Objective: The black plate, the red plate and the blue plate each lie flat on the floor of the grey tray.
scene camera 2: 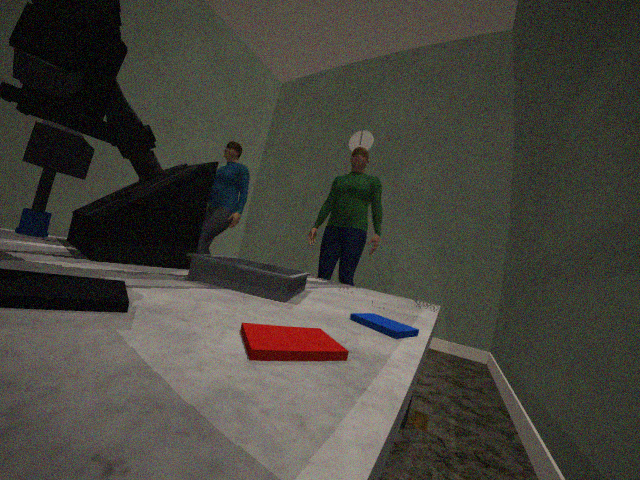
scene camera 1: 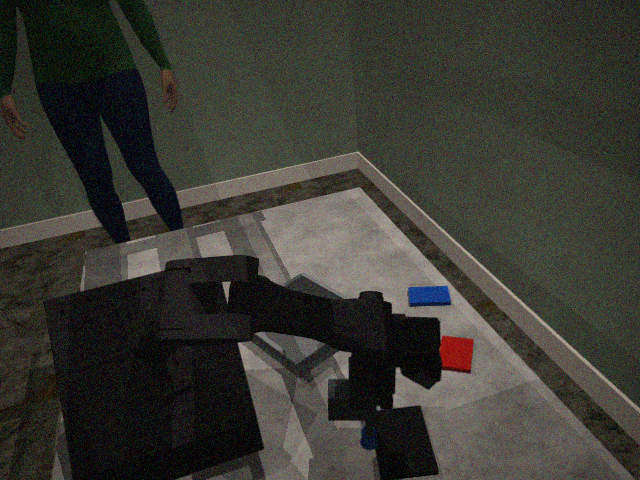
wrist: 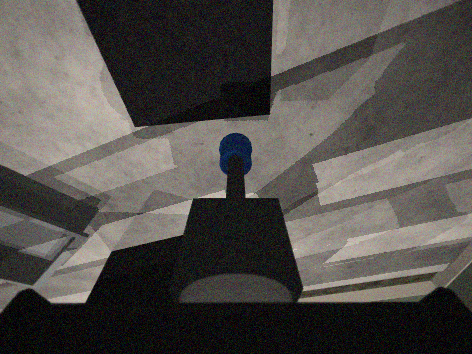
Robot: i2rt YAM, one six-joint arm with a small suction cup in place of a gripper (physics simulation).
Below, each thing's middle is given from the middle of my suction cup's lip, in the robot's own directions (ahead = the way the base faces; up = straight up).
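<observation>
The black plate (scene camera 2: 33, 290) is 70 mm ahead of my suction cup, 10 mm to the left of it and 60 mm below it. Going by their middles, of the things named here the black plate is the nearest to my suction cup. Then there's the red plate (scene camera 2: 262, 342), and that's 280 mm ahead of my suction cup, 140 mm to the left and 60 mm below. The blue plate (scene camera 2: 391, 328) is 340 mm to the left of my suction cup, 350 mm ahead of it and 60 mm below.
</observation>
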